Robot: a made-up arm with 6 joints. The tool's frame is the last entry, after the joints. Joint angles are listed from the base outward. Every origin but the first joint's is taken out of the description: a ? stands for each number. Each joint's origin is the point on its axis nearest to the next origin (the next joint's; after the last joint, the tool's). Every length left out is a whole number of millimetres.
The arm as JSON. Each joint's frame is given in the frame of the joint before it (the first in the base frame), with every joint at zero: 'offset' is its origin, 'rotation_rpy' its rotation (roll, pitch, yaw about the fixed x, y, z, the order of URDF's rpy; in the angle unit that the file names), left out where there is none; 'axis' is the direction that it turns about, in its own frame. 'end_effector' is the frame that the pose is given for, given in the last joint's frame.
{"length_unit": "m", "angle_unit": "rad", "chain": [
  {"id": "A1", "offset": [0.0, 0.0, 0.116], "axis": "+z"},
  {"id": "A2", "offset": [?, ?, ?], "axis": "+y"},
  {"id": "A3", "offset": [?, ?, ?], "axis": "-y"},
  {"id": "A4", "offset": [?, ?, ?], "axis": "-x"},
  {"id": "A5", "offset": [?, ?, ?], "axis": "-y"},
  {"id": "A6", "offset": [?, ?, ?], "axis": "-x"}
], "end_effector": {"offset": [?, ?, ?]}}
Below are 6 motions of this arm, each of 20 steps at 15 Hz.
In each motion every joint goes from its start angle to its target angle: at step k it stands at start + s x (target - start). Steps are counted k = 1, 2, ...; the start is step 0. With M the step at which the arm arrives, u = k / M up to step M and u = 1 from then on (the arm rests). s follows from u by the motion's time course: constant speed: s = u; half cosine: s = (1 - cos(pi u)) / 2; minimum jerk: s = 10 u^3 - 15 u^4 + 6 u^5.
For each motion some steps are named. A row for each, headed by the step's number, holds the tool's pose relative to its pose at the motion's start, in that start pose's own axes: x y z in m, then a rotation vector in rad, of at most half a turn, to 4 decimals.
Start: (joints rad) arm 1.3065 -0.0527 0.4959 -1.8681 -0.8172 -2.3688
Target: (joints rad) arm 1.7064 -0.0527 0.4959 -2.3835 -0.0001 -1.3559
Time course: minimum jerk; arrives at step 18
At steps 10, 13, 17, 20:
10: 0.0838 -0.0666 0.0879 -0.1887 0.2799 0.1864
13: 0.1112 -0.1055 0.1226 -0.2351 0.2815 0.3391
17: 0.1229 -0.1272 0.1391 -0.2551 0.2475 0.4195
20: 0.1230 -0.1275 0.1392 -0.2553 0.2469 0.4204

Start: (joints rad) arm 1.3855 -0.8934 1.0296 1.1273 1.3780 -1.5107
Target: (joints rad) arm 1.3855 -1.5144 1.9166 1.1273 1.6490 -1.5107
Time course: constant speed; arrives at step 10
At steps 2, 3, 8, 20:
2: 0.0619 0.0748 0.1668 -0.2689 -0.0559 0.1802
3: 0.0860 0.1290 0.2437 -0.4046 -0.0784 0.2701
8: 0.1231 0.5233 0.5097 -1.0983 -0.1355 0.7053
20: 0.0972 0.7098 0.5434 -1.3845 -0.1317 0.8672

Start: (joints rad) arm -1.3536 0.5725 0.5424 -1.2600 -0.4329 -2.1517
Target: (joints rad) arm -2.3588 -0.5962 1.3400 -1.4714 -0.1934 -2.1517
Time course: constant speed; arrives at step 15
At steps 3, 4, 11, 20:
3: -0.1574 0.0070 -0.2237 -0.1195 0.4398 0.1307
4: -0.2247 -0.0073 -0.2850 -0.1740 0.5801 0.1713
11: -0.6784 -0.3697 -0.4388 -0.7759 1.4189 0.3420
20: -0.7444 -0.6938 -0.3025 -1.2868 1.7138 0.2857

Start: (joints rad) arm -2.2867 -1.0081 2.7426 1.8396 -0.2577 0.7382
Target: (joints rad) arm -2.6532 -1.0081 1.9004 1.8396 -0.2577 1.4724
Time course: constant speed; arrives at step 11
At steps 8, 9, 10, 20:
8: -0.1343 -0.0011 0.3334 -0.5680 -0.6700 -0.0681
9: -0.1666 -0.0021 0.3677 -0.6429 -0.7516 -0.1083
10: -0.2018 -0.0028 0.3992 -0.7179 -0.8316 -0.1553
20: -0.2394 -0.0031 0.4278 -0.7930 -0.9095 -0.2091

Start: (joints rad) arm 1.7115 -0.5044 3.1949 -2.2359 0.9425 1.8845
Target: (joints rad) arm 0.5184 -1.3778 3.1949 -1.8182 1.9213 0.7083
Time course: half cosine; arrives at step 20
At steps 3, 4, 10, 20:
3: -0.0290 0.0380 0.0078 0.0753 0.0025 0.0202
4: -0.0528 0.0651 0.0144 0.1341 0.0064 0.0346
10: -0.3430 0.2443 0.1236 0.7859 0.1537 0.1040
20: -0.6666 0.2162 0.3743 1.5901 0.5982 -0.1966

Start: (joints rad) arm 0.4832 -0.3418 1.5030 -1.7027 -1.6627 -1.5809
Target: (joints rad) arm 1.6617 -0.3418 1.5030 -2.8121 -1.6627 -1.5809
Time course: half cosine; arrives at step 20
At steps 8, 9, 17, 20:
8: -0.0318 -0.0017 -0.0211 -0.1067 0.7694 0.0987
9: -0.0422 -0.0027 -0.0269 -0.1361 0.9384 0.1197
17: -0.1558 -0.0250 -0.0433 -0.4060 2.0863 0.2555
20: -0.1708 -0.0294 -0.0399 -0.4423 2.2039 0.2686

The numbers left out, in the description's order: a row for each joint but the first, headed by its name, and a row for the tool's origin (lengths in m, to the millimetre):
A2: 0.0 0.0 0.0
A3: 0.0 0.0 0.322
A4: 0.506 0.0 0.0
A5: 0.0 -0.096 0.0
A6: 0.0 0.0 0.0
tool: 0.0 0.0 0.0

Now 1 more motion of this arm.
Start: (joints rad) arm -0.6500 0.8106 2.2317 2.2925 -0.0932 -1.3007
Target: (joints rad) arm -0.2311 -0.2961 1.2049 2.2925 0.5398 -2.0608
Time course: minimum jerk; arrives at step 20
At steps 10, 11, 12, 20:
10: 0.0715 -0.1528 0.1201 0.5818 -0.0871 0.3073
11: 0.0753 -0.1888 0.1355 0.6869 -0.0974 0.3682
12: 0.0759 -0.2247 0.1475 0.7865 -0.1057 0.4282
20: 0.0548 -0.3557 0.1659 1.1256 -0.1204 0.6533

